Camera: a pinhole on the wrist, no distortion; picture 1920 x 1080 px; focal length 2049.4 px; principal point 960.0 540.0 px. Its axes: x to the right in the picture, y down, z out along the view. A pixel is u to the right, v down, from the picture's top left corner.
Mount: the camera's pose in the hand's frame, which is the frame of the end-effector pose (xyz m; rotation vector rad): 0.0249 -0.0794 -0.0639 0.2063 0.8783 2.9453
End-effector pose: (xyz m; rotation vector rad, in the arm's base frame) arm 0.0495 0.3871 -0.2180 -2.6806 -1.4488 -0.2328
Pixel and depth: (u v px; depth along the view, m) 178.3 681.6 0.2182
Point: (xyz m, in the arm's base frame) 0.1501 0.5085 -0.3081
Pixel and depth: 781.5 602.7 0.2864
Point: 0.1699 0.4519 -0.3751
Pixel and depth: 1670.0 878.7 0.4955
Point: 0.1617 0.3113 -0.6357
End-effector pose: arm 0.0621 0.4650 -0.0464 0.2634 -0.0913 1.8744
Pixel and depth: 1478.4 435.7 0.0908
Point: 0.0820 0.4848 -0.0335
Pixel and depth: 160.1 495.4 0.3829
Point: -0.0871 0.5942 0.2394
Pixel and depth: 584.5 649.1 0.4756
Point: -0.0854 0.5201 0.3295
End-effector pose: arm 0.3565 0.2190 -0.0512 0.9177 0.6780 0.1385
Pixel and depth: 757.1 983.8 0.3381
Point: 0.5965 0.1105 0.0335
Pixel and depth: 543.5 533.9 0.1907
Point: 0.4847 0.2054 -0.0419
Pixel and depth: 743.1 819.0 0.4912
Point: 0.7152 0.0960 0.1311
